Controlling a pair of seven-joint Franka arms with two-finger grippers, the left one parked.
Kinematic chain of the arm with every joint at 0, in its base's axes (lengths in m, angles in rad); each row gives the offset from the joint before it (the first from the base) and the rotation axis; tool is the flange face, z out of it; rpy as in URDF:
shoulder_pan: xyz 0 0 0.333 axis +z
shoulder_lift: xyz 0 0 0 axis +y
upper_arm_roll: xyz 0 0 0.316 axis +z
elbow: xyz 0.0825 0 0 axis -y
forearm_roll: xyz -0.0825 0 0.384 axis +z
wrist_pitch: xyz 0 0 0 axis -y
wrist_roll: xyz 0.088 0 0 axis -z
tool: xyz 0 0 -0.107 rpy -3.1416 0 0
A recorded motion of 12 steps. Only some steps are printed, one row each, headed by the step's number.
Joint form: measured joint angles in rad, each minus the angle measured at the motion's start. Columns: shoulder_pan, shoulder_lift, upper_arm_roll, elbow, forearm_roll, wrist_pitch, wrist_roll.
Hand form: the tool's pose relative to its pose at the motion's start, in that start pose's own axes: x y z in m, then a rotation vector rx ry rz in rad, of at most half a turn. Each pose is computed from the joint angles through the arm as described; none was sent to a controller.
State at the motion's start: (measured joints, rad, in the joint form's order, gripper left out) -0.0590 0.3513 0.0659 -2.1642 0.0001 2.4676 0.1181
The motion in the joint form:
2: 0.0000 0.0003 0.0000 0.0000 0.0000 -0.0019 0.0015
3: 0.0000 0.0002 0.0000 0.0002 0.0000 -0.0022 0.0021
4: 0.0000 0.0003 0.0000 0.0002 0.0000 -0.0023 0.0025
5: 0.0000 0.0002 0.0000 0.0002 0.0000 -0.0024 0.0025
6: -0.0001 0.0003 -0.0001 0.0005 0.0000 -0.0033 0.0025
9: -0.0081 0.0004 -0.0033 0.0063 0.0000 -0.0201 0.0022
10: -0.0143 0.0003 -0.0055 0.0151 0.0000 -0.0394 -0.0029
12: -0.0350 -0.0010 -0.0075 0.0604 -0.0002 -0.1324 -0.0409
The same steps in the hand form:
2: -0.0002 0.0000 0.0003 -0.0002 -0.0022 0.0015
3: -0.0002 0.0000 0.0002 -0.0002 -0.0022 0.0021
4: -0.0002 0.0000 0.0003 -0.0003 -0.0024 0.0025
5: -0.0002 0.0000 0.0002 -0.0003 -0.0024 0.0025
6: -0.0002 0.0001 0.0003 -0.0004 -0.0031 0.0027
9: 0.0008 0.0064 -0.0006 -0.0022 -0.0139 0.0134
10: 0.0023 0.0109 -0.0025 -0.0035 -0.0240 0.0166
12: 0.0089 0.0232 -0.0138 -0.0061 -0.0700 0.0011

